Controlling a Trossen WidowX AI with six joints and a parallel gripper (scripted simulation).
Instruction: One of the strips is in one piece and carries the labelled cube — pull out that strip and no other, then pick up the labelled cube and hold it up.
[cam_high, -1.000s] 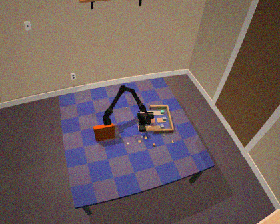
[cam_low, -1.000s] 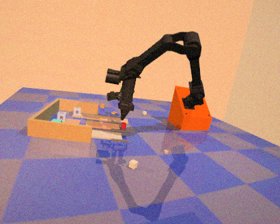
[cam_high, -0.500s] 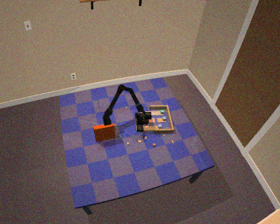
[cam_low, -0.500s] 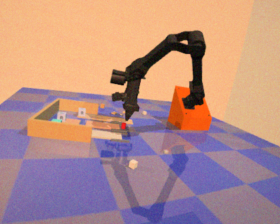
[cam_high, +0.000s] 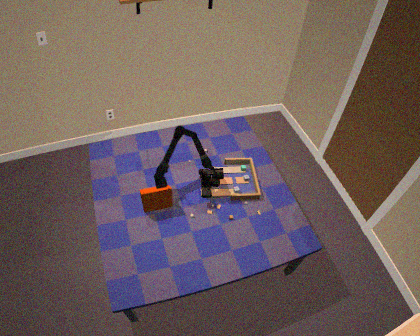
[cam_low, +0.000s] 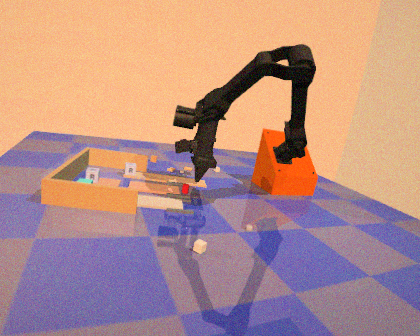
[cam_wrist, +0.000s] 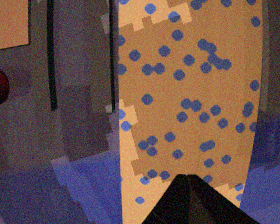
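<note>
My gripper tip is 140 mm short of the peach strip and 60 mm to the right of it. Round my gripper tip: red cylinder: 80 mm to the left, 60 mm ahead, 10 mm above.
</note>
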